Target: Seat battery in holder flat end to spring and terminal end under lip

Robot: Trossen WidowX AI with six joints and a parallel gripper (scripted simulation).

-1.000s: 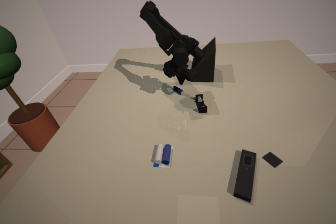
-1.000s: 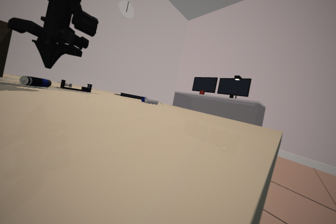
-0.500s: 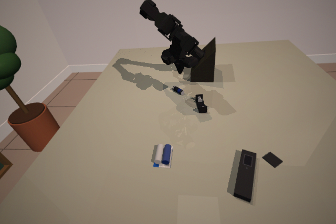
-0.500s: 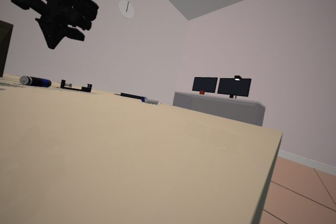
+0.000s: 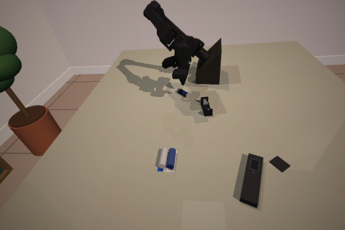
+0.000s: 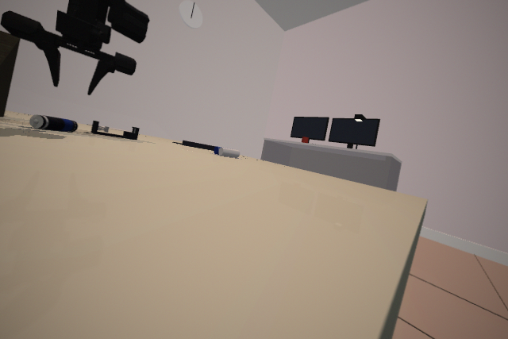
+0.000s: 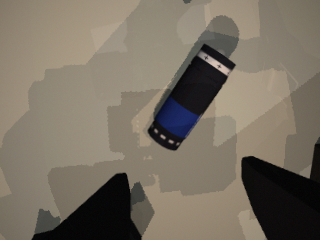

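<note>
The battery is 7 cm below my gripper tip, 1 cm to the right of it and 1 cm behind it. From my gripper tip the other things lie so: long black box: 40 cm ahead, 30 cm to the left, 7 cm below; small black plate: 38 cm to the left, 32 cm ahead, 8 cm below.
</note>
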